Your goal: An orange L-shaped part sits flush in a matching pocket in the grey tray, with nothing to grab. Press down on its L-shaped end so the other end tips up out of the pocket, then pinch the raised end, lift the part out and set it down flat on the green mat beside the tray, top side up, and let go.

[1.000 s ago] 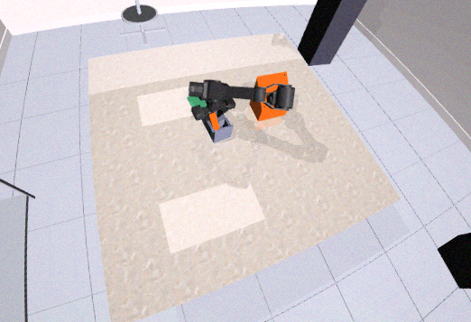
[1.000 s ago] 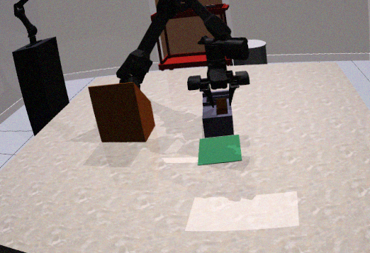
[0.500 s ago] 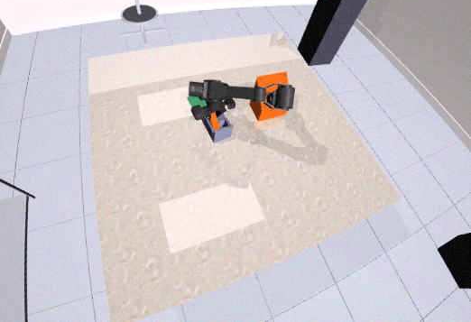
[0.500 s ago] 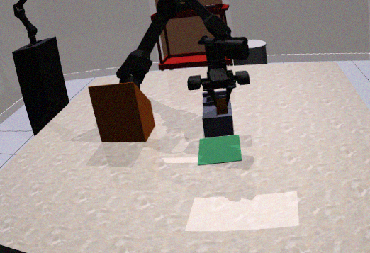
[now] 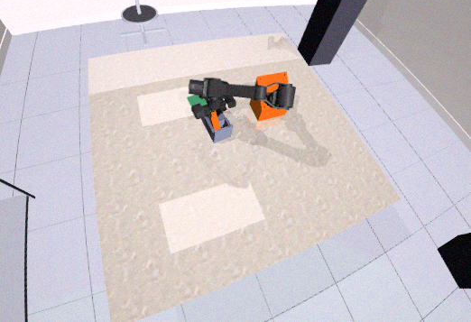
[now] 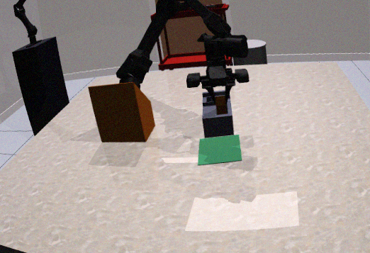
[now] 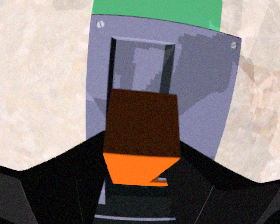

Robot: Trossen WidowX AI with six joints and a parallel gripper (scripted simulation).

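Now: gripper tip 150 mm to the left of the green mat, 90 mm above it and 10 mm short of it. From my gripper tip the other things lie so: orange L-shaped part: 30 mm to the left, 30 mm below, 20 mm behind.
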